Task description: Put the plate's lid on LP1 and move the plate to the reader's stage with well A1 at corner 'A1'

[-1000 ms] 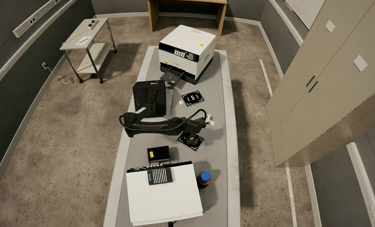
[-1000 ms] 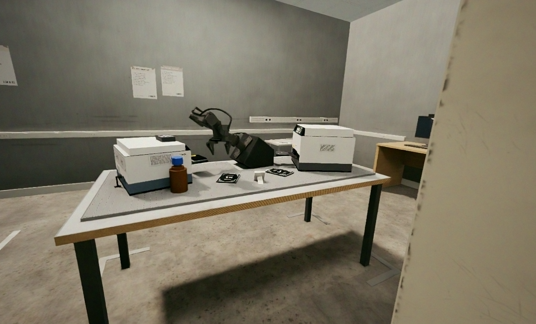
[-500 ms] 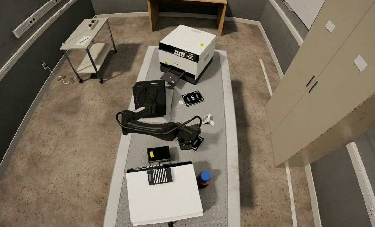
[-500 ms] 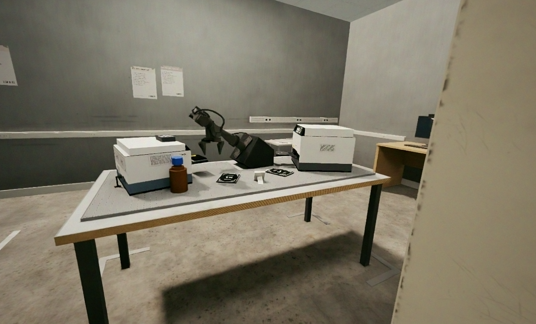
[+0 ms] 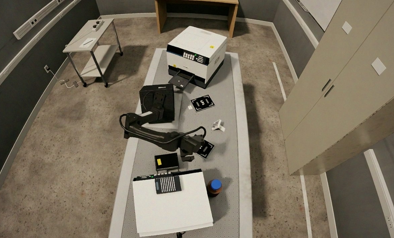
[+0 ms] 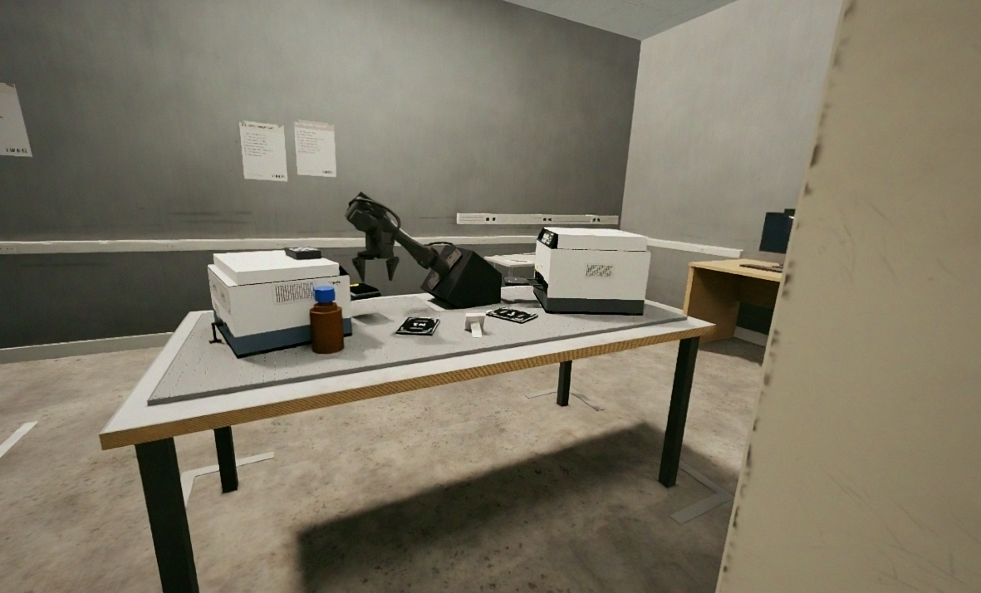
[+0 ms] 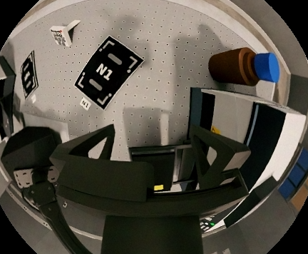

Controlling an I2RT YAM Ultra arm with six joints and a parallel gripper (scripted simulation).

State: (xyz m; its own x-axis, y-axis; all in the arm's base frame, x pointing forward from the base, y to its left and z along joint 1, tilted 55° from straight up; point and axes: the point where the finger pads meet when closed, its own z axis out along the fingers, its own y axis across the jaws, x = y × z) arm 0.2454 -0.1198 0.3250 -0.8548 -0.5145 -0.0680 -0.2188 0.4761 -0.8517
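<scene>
Now: the black plate 13 cm behind my hand, 4 cm to the right of it and 6 cm below it. Round my hand: well plate: 13 cm behind, 4 cm to the right, 6 cm below; then blue-capped bottle: 16 cm ahead, 17 cm to the right, 5 cm below.
</scene>
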